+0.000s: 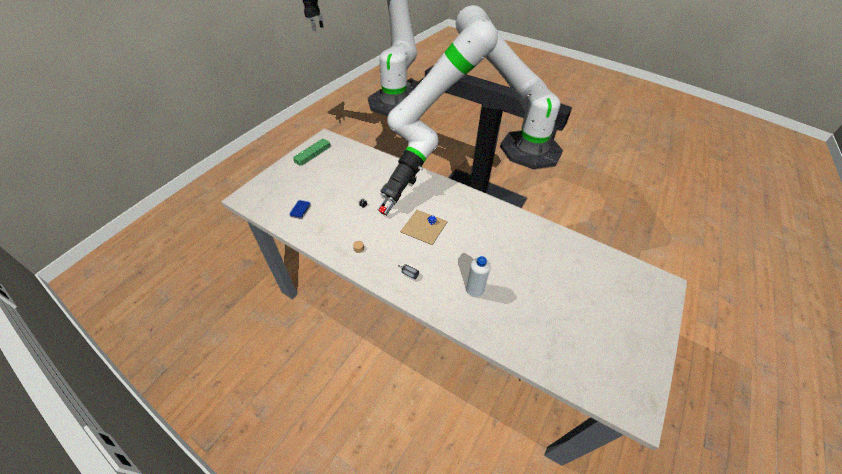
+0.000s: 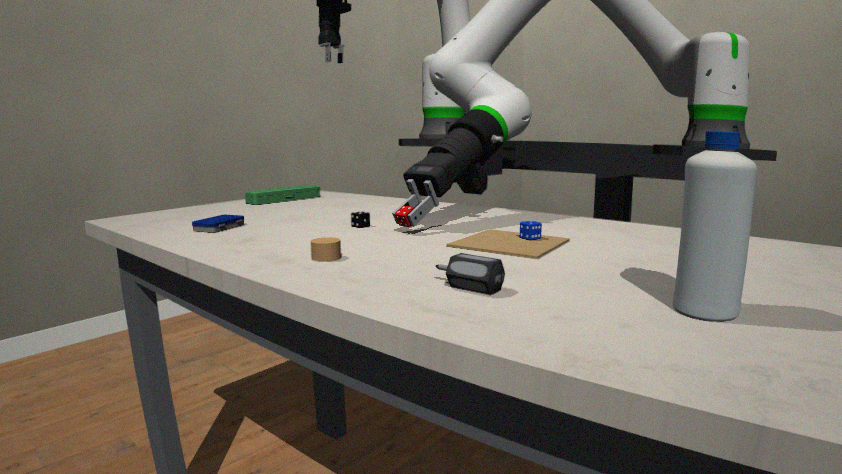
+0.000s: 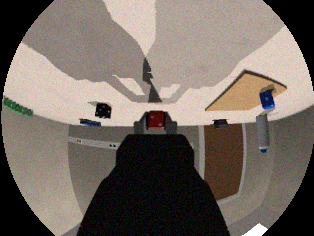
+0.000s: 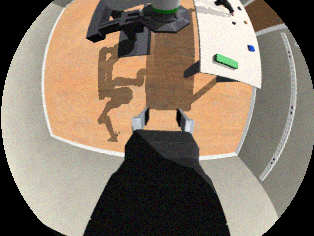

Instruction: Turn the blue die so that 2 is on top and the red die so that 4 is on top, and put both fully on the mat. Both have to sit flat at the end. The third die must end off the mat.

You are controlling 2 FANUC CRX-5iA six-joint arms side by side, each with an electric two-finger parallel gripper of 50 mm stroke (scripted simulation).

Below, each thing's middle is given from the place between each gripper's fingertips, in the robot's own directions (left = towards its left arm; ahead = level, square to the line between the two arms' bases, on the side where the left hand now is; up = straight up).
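Labels:
Left hand (image 2: 402,219) is 3 cm past the tan mat (image 2: 492,241), 3 cm above it and 17 cm to the right of it. Counted from my left hand, the dark screwdriver-like tool (image 2: 480,274) is 24 cm to the left, 20 cm ahead and 2 cm below; the white bottle (image 2: 719,188) is 48 cm to the left, 13 cm ahead and 5 cm above.
Right hand (image 2: 334,62) is 44 cm above the tan mat, 56 cm short of it and 100 cm to the right of it. Counted from my right hand, the dark screwdriver-like tool is 78 cm ahead, 107 cm to the left and 42 cm below.

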